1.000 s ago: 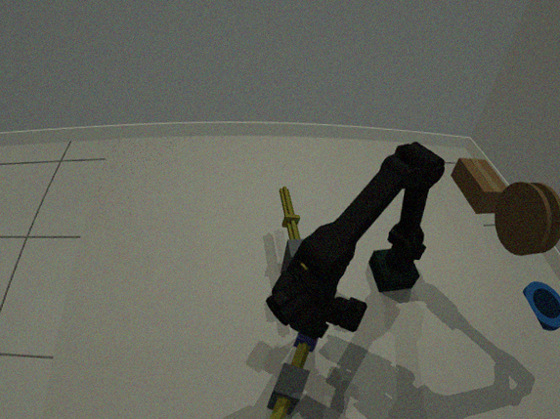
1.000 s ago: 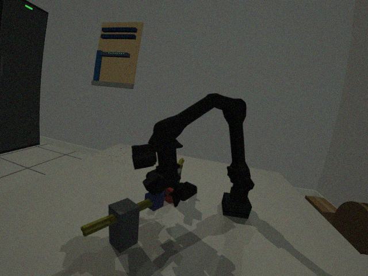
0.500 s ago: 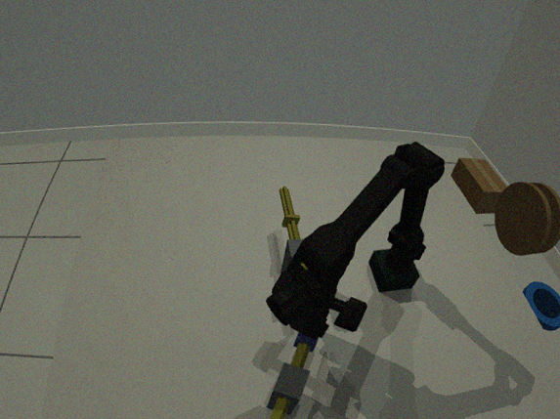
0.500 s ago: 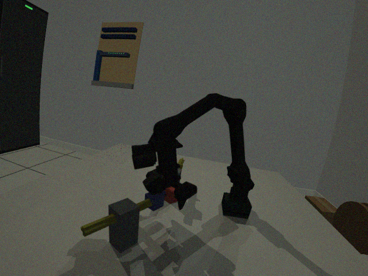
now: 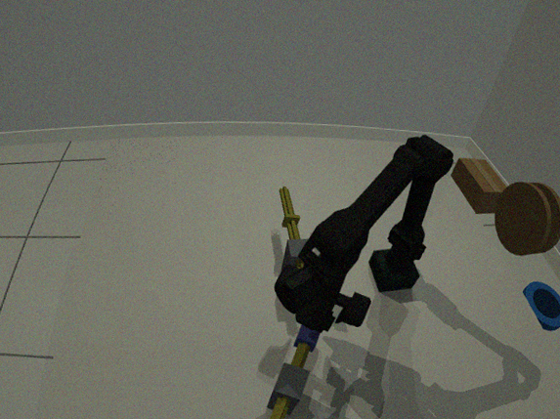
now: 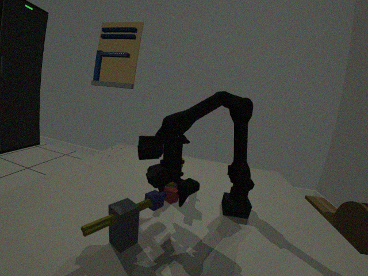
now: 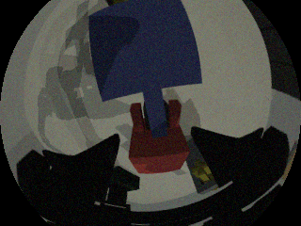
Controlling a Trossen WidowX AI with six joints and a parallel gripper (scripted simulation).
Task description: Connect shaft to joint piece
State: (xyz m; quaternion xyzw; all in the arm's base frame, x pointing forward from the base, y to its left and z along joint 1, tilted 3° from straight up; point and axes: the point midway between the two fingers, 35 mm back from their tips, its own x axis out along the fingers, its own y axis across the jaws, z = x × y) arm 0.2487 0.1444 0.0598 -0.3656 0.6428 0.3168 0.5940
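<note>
The red joint piece lies 1 cm to the left of my gripper tip and 2 cm above it.
</note>
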